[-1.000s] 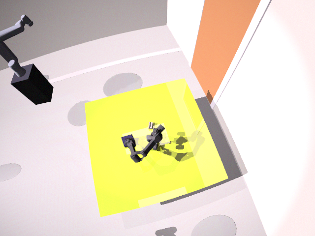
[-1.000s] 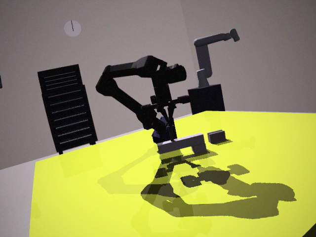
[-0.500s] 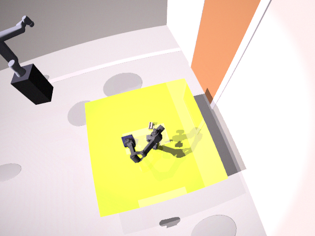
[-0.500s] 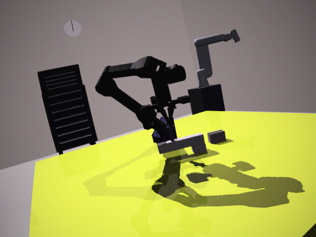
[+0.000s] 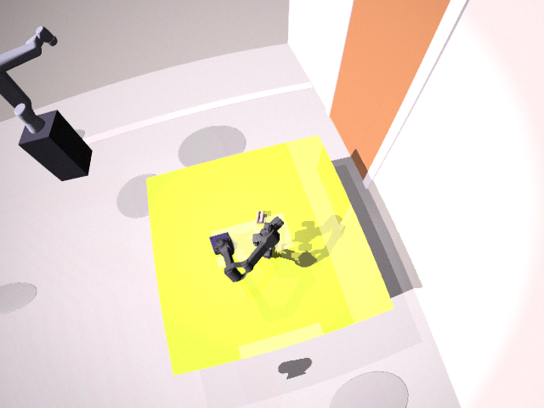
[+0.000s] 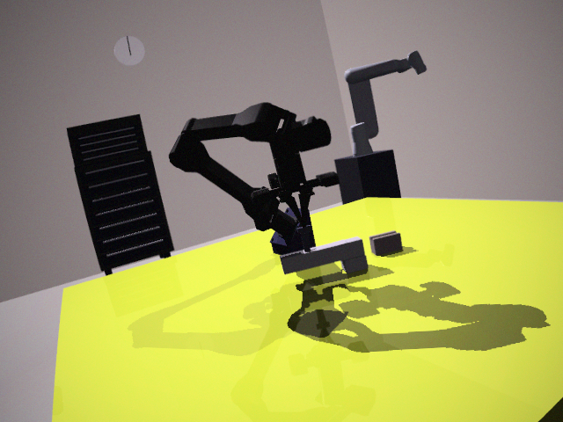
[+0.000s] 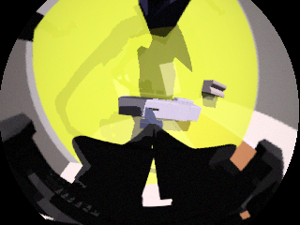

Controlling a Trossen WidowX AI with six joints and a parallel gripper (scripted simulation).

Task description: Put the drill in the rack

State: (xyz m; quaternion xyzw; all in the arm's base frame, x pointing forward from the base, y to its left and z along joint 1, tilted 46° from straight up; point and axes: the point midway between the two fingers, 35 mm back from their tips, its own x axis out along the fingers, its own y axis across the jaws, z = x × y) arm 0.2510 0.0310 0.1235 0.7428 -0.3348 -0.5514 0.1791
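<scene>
The dark key is 30 mm below my gripper tip. The rest, counted from my gripper tip: pale grey block (80 mm below, 30 mm to the left, 10 mm ahead); then dark rack (210 mm to the left, 100 mm below, 20 mm behind).
</scene>
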